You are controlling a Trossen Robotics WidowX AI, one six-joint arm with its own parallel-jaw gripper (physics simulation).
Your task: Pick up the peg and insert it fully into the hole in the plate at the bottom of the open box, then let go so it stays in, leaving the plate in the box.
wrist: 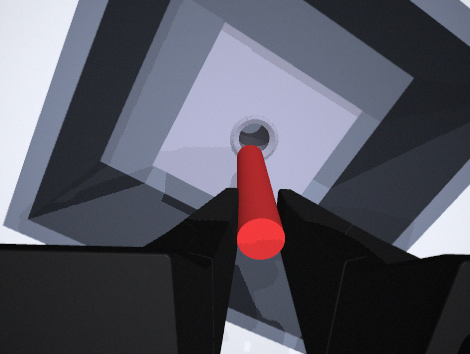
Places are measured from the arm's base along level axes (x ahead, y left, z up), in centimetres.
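Pixels of known places: gripper, fingertip midpoint: point(257, 201).
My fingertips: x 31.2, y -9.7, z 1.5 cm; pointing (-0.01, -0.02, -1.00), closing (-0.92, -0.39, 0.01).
Observation:
Behind a point stands the place of what it marks.
A red round peg point(256, 192) @(y -10.0, x 31.4, z 1.7 cm) stands between the fingertips, its near end face toward the camera and its far end pointing down into the box. My gripper point(257, 201) @(y -9.7, x 31.2, z 1.5 cm) is shut on the peg, over the open box. The pale lilac square plate point(210, 110) @(y -10.4, x 33.9, z -6.4 cm) lies at the bottom of the box. Its round hole point(254, 136), with a ringed rim, shows just beyond the peg's far end. In this view the peg's far end overlaps the near edge of the hole's rim; the height between them cannot be told.
The grey open box point(132, 131) @(y -5.7, x 38.6, z -11.4 cm) surrounds the plate, with dark sloping-looking inner walls on all sides and a blue-grey top rim. Its near wall passes beneath the fingers. A pale table surface point(30, 60) @(y -7.3, x 46.9, z -12.2 cm) shows outside the box at the left and at the lower right.

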